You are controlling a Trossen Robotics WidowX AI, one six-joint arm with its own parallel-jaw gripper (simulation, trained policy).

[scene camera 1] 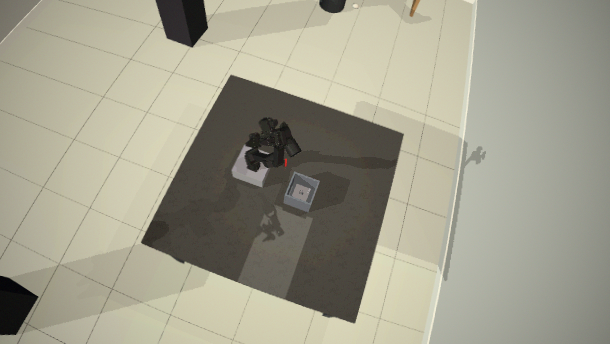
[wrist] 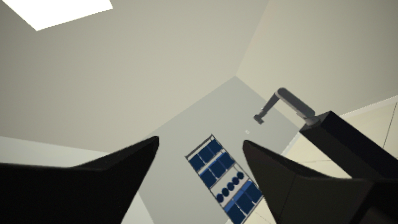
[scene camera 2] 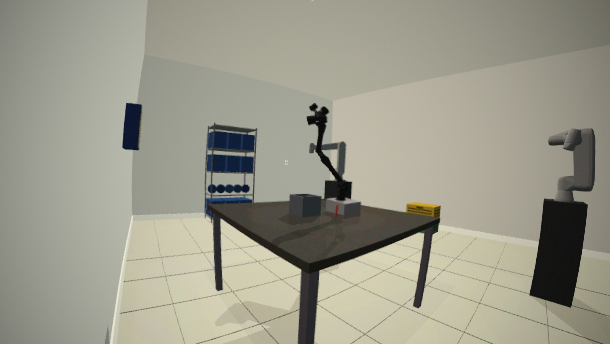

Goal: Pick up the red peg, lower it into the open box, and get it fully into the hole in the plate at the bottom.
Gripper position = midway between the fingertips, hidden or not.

In view: the gripper [scene camera 1: 252, 144] and a grey box [scene camera 1: 297, 178].
The gripper shows as well in the wrist view [wrist: 201, 142]. The wrist view misses the grey box: it is out of frame.
